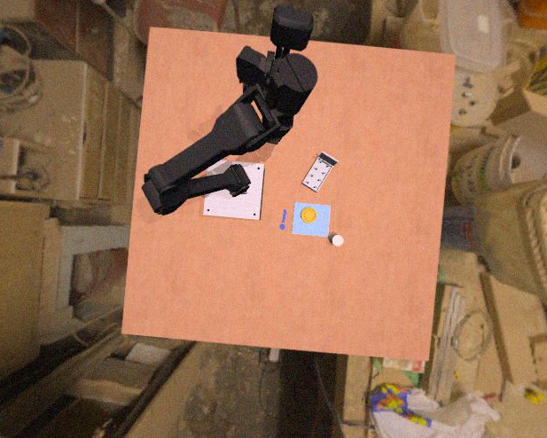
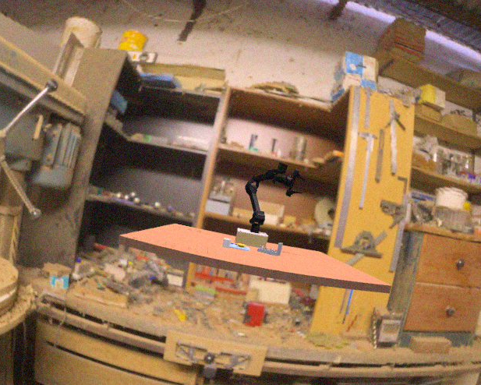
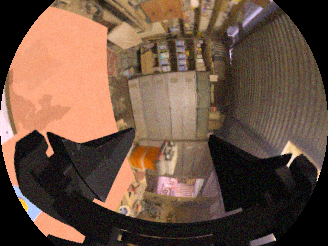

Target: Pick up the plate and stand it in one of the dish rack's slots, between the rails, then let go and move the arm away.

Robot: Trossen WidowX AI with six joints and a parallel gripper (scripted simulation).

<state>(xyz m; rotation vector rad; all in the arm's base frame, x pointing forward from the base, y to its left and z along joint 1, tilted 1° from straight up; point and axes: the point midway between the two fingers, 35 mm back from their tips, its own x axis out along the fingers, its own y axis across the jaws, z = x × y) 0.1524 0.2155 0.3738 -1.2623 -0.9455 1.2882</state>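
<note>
Now: gripper tip 45 cm above the yellow plate, 36 cm to the left of it and 11 cm short of it. From my gripper tip the other things lie so: blue spoon (46 cm below, 38 cm to the right, 1 cm ahead); light blue mat (46 cm below, 38 cm to the right, 12 cm ahead); dish rack (44 cm below, 19 cm to the right, 15 cm ahead).
</note>
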